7 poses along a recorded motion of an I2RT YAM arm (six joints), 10 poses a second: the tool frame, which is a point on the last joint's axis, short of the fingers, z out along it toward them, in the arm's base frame.
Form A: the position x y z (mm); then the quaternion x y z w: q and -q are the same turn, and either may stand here.
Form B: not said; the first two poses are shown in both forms.
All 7 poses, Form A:
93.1 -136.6 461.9 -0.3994 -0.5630 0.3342 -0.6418
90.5 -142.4 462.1 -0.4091 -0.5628 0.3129 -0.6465
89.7 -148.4 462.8 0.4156 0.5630 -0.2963 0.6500
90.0 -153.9 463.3 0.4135 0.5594 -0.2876 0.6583
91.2 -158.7 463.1 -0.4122 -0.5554 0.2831 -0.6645
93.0 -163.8 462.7 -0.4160 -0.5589 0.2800 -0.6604
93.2 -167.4 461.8 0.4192 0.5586 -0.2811 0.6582
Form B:
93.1 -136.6 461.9 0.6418 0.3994 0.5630 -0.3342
90.5 -142.4 462.1 0.6465 0.4091 0.5628 -0.3129
89.7 -148.4 462.8 0.6500 0.4156 0.5630 -0.2963
90.0 -153.9 463.3 0.6583 0.4135 0.5594 -0.2876
91.2 -158.7 463.1 0.6645 0.4122 0.5554 -0.2831
93.0 -163.8 462.7 0.6604 0.4160 0.5589 -0.2800
93.2 -167.4 461.8 0.6582 0.4192 0.5586 -0.2811

